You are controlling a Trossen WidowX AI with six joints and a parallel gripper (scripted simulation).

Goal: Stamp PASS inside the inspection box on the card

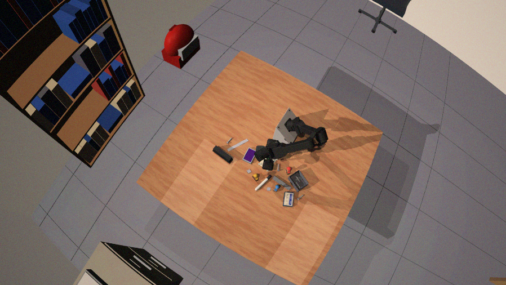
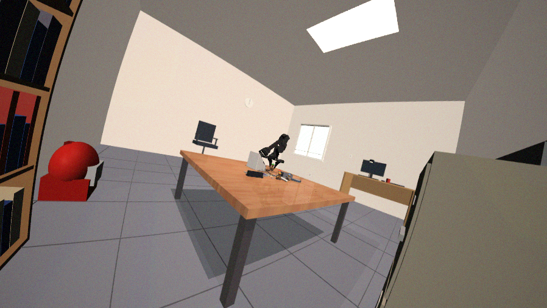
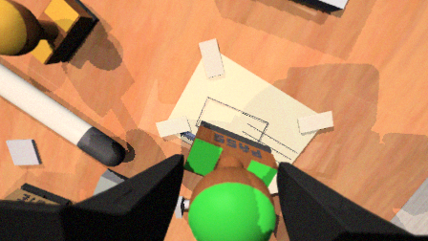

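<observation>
Right now the cream card is 70 mm below my gripper tip and 10 mm behind it. Round my gripper tip: purple ink pad 120 mm to the right, 70 mm below, 30 mm ahead; then yellow stamp 130 mm ahead, 50 mm below; then white marker 100 mm ahead, 60 mm to the left, 60 mm below.
</observation>
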